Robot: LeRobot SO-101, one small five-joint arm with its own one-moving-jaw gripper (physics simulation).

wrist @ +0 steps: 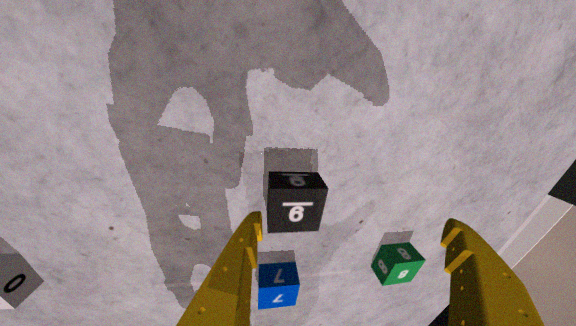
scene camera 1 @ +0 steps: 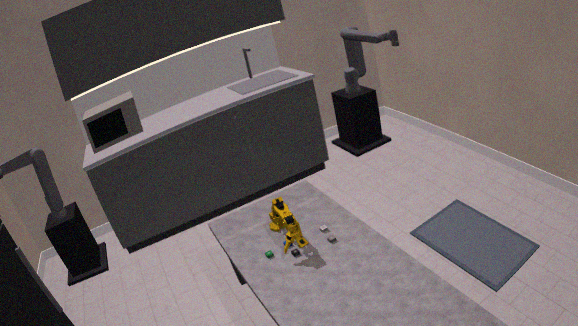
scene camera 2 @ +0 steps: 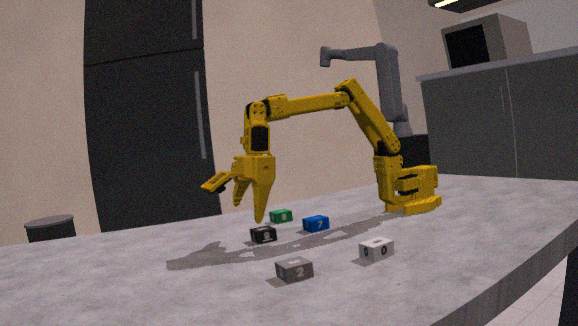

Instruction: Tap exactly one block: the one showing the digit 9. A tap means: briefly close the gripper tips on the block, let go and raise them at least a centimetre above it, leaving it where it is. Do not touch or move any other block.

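Observation:
The black block (scene camera 1: 295, 253) (scene camera 2: 263, 234) (wrist: 296, 202) shows a 9 with a bar beside it, drawn upside down in the wrist view. It lies flat on the table. My gripper (scene camera 1: 292, 248) (scene camera 2: 248, 212) (wrist: 353, 219) is open and empty, pointing down above the table. In the wrist view both jaws show with a wide gap. The black block appears beyond the tips, nearer the left jaw. In scene camera 2 one jaw tip hangs a little above the block and does not grip it.
A blue block 7 (scene camera 2: 316, 223) (wrist: 278, 285) and a green block 8 (scene camera 1: 269, 254) (scene camera 2: 281, 216) (wrist: 398, 263) lie near the black one. A white block 0 (scene camera 1: 324, 228) (scene camera 2: 376, 249) and a grey block 2 (scene camera 1: 332, 239) (scene camera 2: 294, 270) lie on the other side.

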